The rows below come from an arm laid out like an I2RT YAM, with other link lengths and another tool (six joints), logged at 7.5 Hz.
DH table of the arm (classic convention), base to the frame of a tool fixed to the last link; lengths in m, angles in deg. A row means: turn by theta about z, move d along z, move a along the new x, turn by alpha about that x. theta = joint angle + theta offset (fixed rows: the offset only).
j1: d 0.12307, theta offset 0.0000, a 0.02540, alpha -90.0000
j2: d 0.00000, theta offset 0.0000, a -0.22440, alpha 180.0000
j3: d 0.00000, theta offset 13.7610, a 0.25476, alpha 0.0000
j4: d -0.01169, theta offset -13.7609, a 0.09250, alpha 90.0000
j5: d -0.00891, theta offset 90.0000, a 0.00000, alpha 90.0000
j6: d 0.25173, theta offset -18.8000, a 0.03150, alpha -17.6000
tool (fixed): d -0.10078, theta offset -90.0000, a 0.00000, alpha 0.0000
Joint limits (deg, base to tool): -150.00..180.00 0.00..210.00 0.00..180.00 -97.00..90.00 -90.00..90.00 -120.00..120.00
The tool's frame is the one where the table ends.
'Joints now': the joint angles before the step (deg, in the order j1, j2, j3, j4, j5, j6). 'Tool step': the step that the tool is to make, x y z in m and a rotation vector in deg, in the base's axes. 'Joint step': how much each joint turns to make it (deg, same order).
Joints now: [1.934, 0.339, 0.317, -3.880, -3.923, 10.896]
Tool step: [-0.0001, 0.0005, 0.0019, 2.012, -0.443, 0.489]
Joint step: [-0.005, 0.025, -0.003, 0.684, -0.618, 1.967]
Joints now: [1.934, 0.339, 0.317, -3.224, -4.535, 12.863]
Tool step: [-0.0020, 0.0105, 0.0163, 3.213, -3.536, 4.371]
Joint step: [0.017, -0.019, 0.070, 3.911, -4.421, 3.016]
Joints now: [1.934, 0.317, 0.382, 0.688, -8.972, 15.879]
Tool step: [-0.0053, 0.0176, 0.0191, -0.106, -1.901, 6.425]
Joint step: [0.006, 0.197, 2.542, -0.442, -6.421, 0.021]
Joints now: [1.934, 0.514, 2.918, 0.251, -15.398, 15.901]
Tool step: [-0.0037, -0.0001, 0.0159, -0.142, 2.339, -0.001]
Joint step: [-0.005, 2.132, 6.346, -6.574, -0.006, -0.065]
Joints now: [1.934, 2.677, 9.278, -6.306, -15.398, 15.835]
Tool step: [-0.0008, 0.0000, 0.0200, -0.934, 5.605, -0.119]
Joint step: [0.015, 7.322, 11.406, -9.918, 0.167, -0.764]
